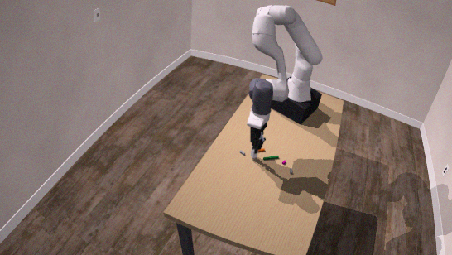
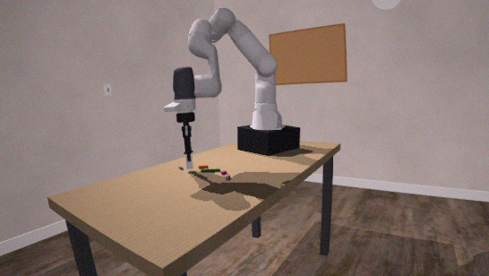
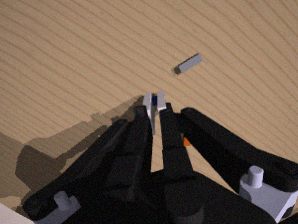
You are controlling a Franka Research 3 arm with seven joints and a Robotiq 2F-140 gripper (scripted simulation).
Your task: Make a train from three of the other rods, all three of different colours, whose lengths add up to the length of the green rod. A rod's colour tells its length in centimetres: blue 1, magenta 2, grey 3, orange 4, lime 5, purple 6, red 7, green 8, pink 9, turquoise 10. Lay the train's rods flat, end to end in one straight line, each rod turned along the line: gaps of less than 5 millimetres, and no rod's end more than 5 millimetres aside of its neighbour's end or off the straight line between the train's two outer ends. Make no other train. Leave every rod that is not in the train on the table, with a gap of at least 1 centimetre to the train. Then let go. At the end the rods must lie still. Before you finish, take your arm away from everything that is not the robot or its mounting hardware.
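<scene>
My hand is 30 mm above the blue rod. Round my hand: magenta rod (20 mm behind, 160 mm to the left, 40 mm below); then green rod (30 mm behind, 90 mm to the left, 40 mm below); then orange rod (70 mm behind, 20 mm to the left, 40 mm below).
</scene>
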